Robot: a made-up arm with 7 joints.
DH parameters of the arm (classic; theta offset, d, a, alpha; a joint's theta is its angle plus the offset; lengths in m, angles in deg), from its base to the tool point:
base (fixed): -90 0.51 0.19 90
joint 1: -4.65 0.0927 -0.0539 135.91
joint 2: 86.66 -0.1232 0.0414 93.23
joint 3: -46.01 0.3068 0.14 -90
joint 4: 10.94 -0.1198 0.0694 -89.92
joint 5: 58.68 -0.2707 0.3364 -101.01
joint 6: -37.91 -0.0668 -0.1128 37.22
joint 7: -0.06 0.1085 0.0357 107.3
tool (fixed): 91.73 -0.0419 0 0
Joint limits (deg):
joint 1: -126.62..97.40
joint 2: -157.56..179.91
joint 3: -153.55..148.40
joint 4: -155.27..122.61
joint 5: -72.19..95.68
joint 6: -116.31..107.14
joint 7: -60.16..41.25
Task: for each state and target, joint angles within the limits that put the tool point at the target. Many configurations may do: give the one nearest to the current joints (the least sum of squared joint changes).
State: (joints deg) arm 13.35 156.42 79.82 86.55 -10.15 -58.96 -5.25
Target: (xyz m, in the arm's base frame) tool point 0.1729 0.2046 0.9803
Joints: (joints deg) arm 12.51 157.55 80.25 88.26 -11.46 -58.78 -5.49
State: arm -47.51 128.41 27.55 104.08 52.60 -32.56 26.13
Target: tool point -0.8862 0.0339 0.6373
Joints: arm -27.56 71.43 27.38 75.35 73.96 -18.50 19.85
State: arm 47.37 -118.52 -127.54 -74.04 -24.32 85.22 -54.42
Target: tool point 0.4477 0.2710 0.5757
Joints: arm 33.00 -111.91 -126.02 -86.96 -19.35 71.76 -52.59
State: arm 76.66 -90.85 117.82 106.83 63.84 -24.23 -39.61
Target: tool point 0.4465 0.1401 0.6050
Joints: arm 94.19 -122.58 113.08 85.60 73.69 -22.72 -37.72
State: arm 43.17 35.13 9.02 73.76 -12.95 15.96 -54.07
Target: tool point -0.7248 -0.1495 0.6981
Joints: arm 26.65 10.08 24.14 67.63 -9.58 14.46 -59.69
